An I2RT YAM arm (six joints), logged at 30 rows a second.
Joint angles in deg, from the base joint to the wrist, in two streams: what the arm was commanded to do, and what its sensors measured. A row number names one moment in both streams.
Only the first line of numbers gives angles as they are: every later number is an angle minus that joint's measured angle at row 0.
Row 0, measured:
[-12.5, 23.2, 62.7, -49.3, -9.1, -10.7]
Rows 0 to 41, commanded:
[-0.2, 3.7, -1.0, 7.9, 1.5, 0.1]
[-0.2, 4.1, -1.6, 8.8, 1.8, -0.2]
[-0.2, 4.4, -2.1, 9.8, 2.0, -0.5]
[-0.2, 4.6, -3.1, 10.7, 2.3, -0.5]
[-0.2, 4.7, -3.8, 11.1, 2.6, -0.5]
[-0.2, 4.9, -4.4, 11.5, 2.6, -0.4]
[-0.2, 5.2, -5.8, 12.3, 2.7, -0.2]
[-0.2, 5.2, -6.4, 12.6, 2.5, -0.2]
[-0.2, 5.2, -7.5, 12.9, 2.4, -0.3]
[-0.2, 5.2, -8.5, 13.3, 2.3, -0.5]
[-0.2, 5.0, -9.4, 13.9, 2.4, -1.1]
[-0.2, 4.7, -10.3, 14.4, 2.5, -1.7]
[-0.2, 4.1, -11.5, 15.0, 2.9, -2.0]
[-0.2, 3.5, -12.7, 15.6, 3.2, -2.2]
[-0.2, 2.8, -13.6, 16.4, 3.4, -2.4]
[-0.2, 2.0, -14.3, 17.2, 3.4, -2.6]
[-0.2, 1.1, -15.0, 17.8, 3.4, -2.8]
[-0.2, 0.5, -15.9, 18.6, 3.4, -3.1]
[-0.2, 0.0, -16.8, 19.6, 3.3, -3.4]
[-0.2, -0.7, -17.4, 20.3, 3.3, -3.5]
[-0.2, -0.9, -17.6, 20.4, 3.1, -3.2]
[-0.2, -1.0, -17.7, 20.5, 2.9, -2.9]
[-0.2, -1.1, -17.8, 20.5, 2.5, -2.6]
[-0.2, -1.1, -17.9, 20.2, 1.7, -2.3]
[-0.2, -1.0, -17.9, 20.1, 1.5, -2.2]
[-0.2, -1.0, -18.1, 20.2, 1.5, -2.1]
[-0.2, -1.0, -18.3, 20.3, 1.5, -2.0]
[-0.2, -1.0, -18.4, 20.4, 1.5, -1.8]
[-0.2, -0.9, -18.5, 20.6, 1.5, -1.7]
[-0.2, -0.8, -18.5, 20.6, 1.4, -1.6]
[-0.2, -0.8, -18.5, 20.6, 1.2, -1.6]
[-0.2, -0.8, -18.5, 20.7, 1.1, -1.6]
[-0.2, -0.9, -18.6, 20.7, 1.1, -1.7]
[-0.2, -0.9, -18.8, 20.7, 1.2, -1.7]
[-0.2, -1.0, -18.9, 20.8, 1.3, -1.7]
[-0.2, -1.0, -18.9, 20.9, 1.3, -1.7]
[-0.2, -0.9, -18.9, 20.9, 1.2, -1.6]
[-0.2, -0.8, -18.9, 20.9, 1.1, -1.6]
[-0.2, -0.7, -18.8, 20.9, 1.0, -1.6]
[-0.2, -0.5, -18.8, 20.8, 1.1, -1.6]
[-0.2, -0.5, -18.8, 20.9, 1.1, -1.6]
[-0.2, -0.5, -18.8, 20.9, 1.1, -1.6]
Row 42, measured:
[0.0, -1.7, -20.1, 16.2, 1.6, -2.0]
